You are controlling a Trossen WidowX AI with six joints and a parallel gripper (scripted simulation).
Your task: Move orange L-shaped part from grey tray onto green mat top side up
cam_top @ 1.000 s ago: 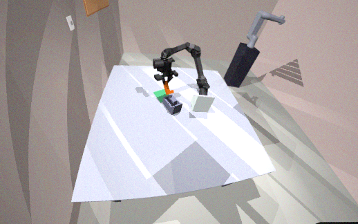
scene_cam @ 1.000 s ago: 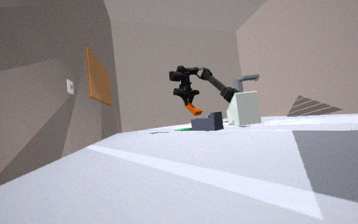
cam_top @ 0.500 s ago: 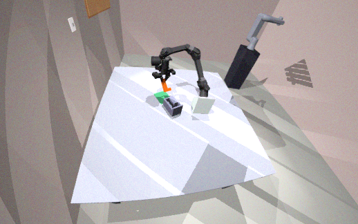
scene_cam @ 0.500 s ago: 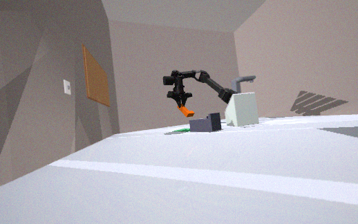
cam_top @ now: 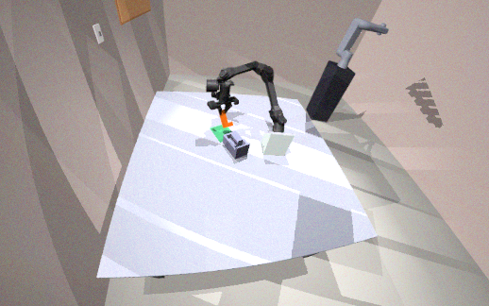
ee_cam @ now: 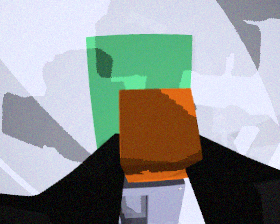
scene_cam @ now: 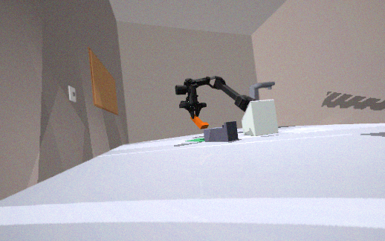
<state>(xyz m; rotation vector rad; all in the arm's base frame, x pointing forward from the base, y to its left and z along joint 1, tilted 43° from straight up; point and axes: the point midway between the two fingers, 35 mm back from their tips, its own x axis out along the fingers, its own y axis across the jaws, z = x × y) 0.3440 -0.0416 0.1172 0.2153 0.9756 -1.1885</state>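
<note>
The green mat lies 10 mm behind my gripper tip, 20 mm to the left of it and 150 mm below it. Also, from my gripper tip: orange L-shaped part (30 mm behind, 20 mm to the left, 30 mm below).
</note>
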